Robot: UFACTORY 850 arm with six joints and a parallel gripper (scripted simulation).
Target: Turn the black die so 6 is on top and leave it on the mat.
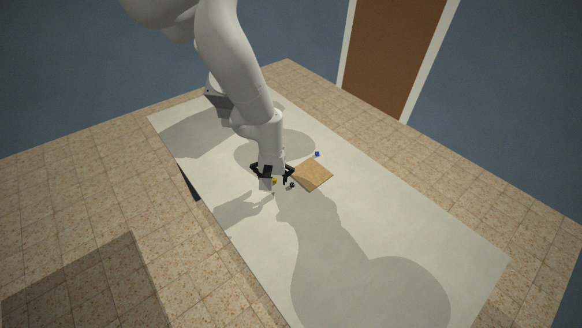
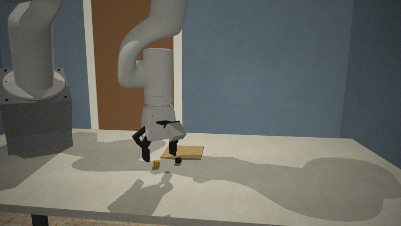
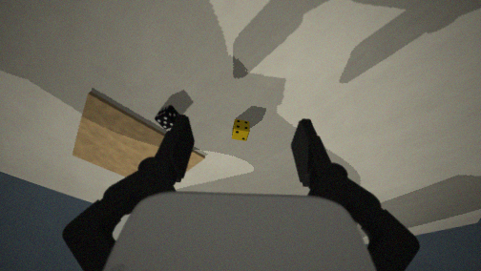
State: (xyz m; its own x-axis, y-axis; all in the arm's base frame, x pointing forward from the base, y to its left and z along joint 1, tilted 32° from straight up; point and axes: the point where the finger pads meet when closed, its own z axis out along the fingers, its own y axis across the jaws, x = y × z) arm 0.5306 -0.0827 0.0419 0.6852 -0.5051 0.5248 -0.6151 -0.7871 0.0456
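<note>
My gripper is now 2 cm past the yellow die, 2 cm to the right of it and 4 cm above it. Round my hand: blue die: 4 cm behind, 27 cm to the left, 4 cm below; black die: 4 cm ahead, 6 cm to the left, 4 cm below; tan square mat: 3 cm ahead, 17 cm to the left, 4 cm below.
</note>
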